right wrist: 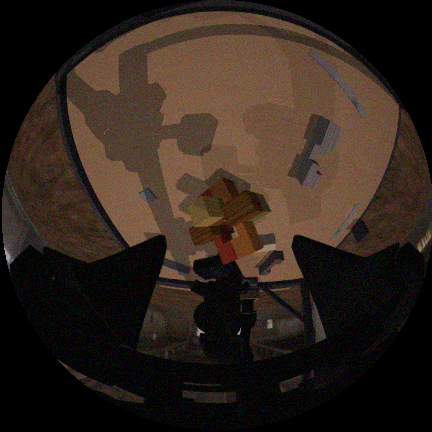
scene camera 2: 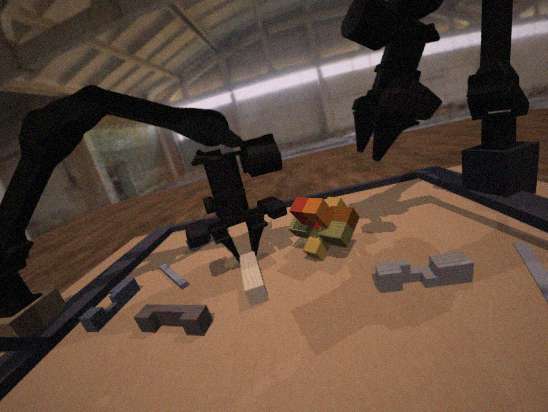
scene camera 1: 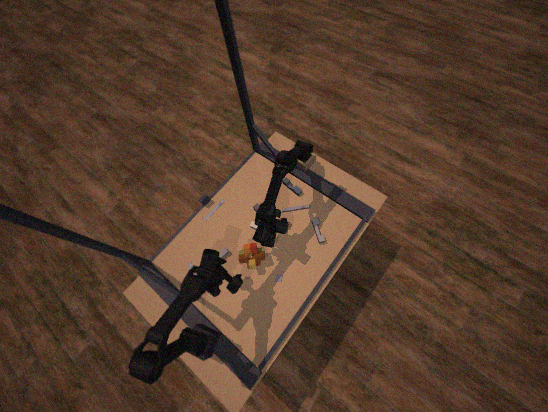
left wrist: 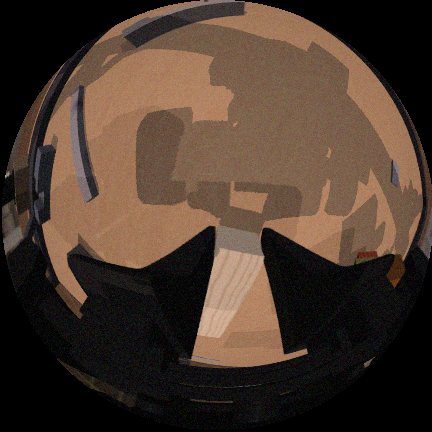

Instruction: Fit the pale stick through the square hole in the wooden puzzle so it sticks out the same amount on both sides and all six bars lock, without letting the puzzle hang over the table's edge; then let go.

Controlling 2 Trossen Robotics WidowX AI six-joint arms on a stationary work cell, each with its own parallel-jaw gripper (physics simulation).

Scene:
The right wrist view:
left gripper
right gripper
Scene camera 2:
left gripper
right gripper
pale stick: gripped by the left gripper
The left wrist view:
left gripper
pale stick

